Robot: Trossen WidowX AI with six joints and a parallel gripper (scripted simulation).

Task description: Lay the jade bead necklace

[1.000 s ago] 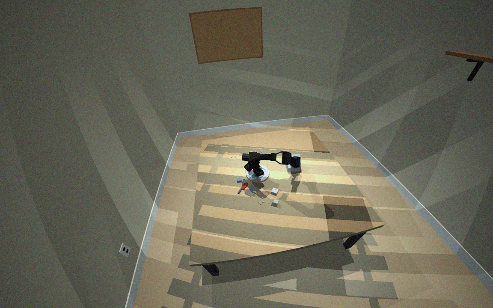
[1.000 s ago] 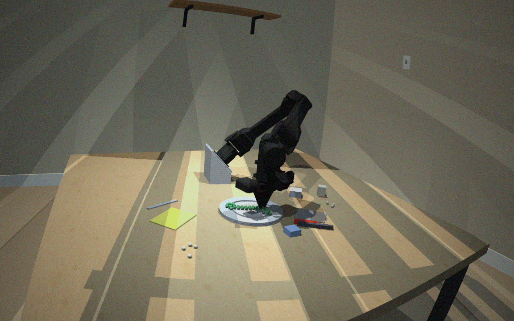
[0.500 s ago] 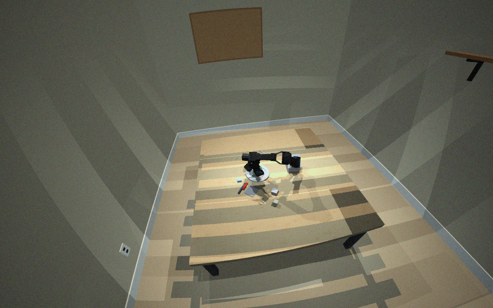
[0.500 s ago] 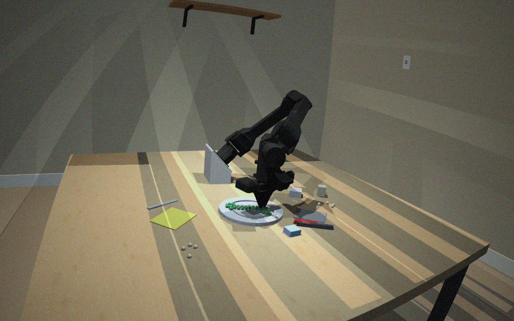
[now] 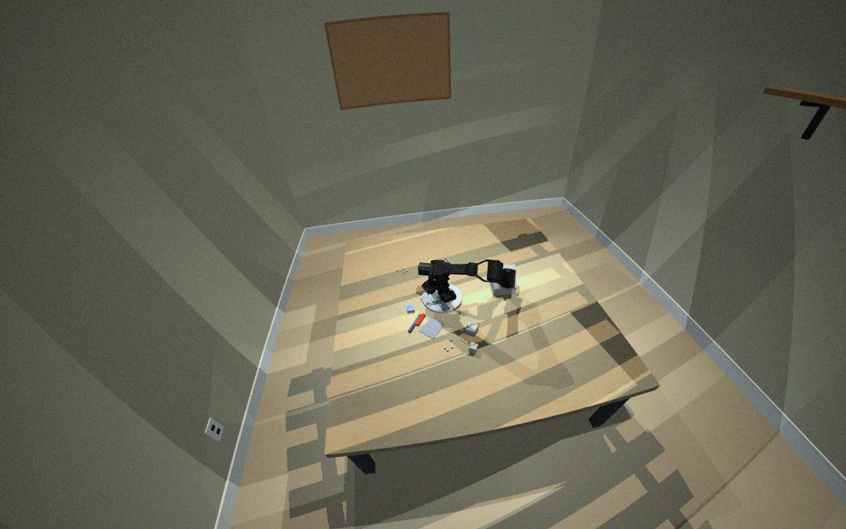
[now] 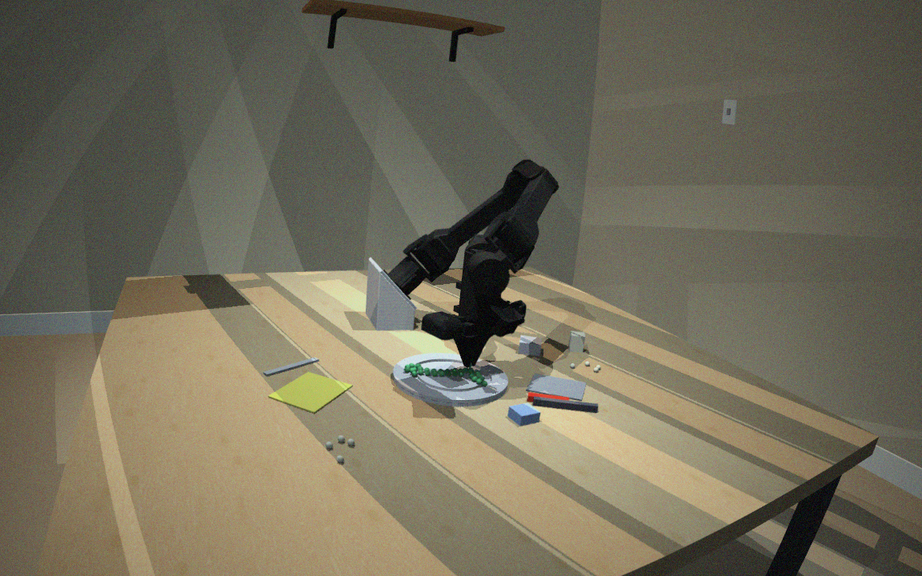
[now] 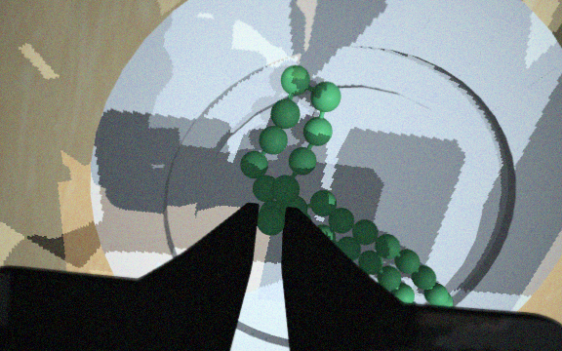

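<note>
Now: the round grey bead board 1 cm behind my gripper tip, 3 cm to the right of it and 2 cm below it. The rest, counted from my gripper tip: grey plate (9 cm ahead, 14 cm to the left, 3 cm below); then blue block (16 cm ahead, 2 cm below); then red and black pen (14 cm ahead, 9 cm to the left, 2 cm below).
</note>
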